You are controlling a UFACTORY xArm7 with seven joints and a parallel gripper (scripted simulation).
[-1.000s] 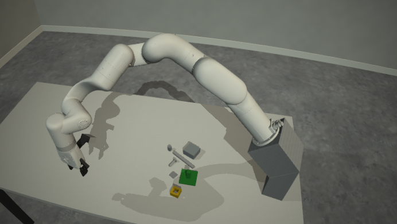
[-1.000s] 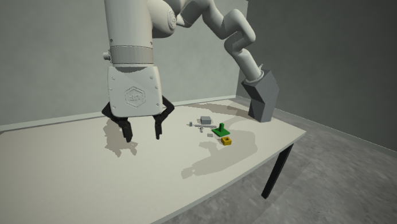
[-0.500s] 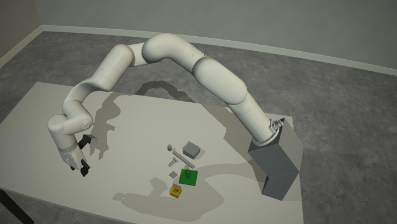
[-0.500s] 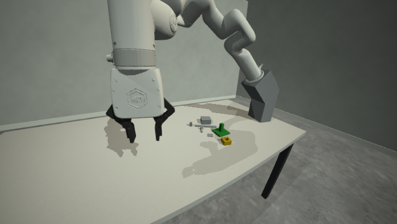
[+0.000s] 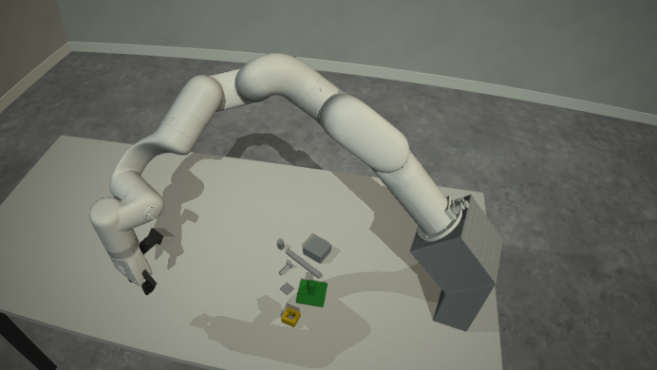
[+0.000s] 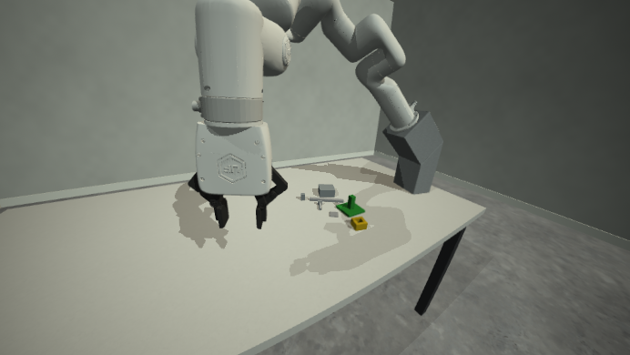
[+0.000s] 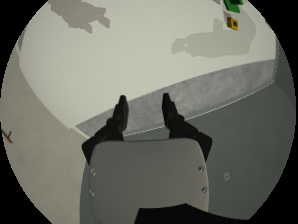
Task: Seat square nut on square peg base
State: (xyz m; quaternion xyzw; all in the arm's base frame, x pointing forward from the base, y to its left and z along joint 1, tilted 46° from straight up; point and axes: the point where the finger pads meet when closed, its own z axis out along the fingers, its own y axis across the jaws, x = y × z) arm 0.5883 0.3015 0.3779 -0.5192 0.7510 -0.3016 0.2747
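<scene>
My gripper is now 33 cm past the small flat piece, 20 cm above it and 18 cm to the left of it. From my hand the other things lie so: grey block 40 cm behind, 33 cm to the right, 18 cm below; then thin grey bar 37 cm behind, 28 cm to the right, 20 cm below; then small bolt 32 cm behind, 25 cm to the right, 19 cm below.
</scene>
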